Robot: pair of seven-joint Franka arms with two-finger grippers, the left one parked.
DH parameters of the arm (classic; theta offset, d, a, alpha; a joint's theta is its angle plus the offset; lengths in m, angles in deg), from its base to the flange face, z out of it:
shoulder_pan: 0 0.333 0 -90
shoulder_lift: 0 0 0 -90
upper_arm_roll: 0 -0.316 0.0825 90
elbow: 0 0 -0.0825 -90
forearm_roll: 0 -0.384 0 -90
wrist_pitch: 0 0 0.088 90
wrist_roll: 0 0.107 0 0
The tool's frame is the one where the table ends.
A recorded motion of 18 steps. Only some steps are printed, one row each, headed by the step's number.
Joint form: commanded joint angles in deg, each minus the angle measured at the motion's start. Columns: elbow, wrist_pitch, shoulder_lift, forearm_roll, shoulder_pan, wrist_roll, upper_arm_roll.
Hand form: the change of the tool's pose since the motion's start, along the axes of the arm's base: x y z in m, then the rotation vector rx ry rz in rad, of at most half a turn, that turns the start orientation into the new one. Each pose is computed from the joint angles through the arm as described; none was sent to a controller.
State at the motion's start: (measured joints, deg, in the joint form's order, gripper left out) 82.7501 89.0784 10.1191 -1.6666 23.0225 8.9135 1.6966
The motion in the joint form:
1: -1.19 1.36 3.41 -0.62 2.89 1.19 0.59
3: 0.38 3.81 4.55 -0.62 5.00 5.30 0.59
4: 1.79 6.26 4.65 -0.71 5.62 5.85 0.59
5: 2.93 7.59 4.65 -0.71 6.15 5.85 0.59
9: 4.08 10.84 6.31 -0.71 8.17 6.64 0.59
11: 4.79 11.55 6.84 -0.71 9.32 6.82 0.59
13: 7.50 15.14 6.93 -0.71 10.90 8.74 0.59
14: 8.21 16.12 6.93 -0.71 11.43 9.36 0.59
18: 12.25 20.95 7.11 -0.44 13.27 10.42 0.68
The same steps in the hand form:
1: 0.0060 0.0316 -0.0248 -0.0012 0.0162 0.0184
3: 0.0025 0.0553 -0.0468 -0.0100 0.0195 -0.0178
4: 0.0022 0.0627 -0.0561 -0.0023 0.0054 -0.0183
5: 0.0002 0.0681 -0.0637 -0.0010 0.0023 -0.0100
9: -0.0024 0.0920 -0.0870 0.0003 -0.0052 0.0096
11: -0.0078 0.1038 -0.0979 -0.0049 0.0026 0.0260
13: -0.0162 0.1189 -0.1162 -0.0008 -0.0098 0.0178
14: -0.0192 0.1239 -0.1206 0.0008 -0.0140 0.0156
18: -0.0312 0.1384 -0.1489 0.0005 -0.0263 0.0265

